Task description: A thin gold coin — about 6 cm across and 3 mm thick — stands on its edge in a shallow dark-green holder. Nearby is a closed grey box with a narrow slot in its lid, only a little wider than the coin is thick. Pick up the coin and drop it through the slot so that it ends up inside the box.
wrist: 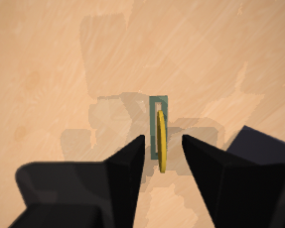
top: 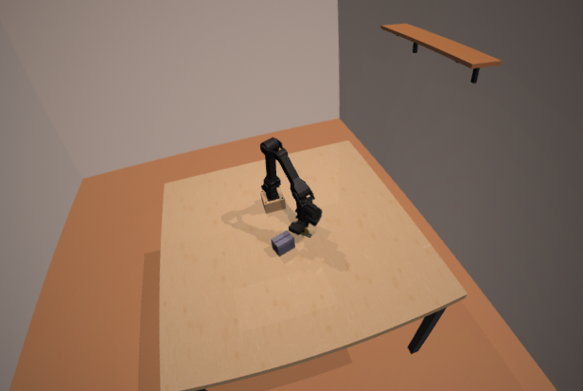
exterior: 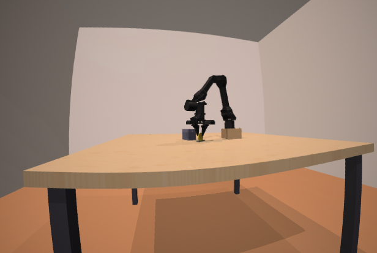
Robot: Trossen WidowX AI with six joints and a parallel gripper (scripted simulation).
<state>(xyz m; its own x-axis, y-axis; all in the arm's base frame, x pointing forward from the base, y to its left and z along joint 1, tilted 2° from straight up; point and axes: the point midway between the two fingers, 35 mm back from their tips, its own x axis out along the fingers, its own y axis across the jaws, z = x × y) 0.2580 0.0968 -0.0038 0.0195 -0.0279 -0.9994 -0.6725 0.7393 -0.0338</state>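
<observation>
Right now the gold coin is 10 mm below my gripper tip.
</observation>
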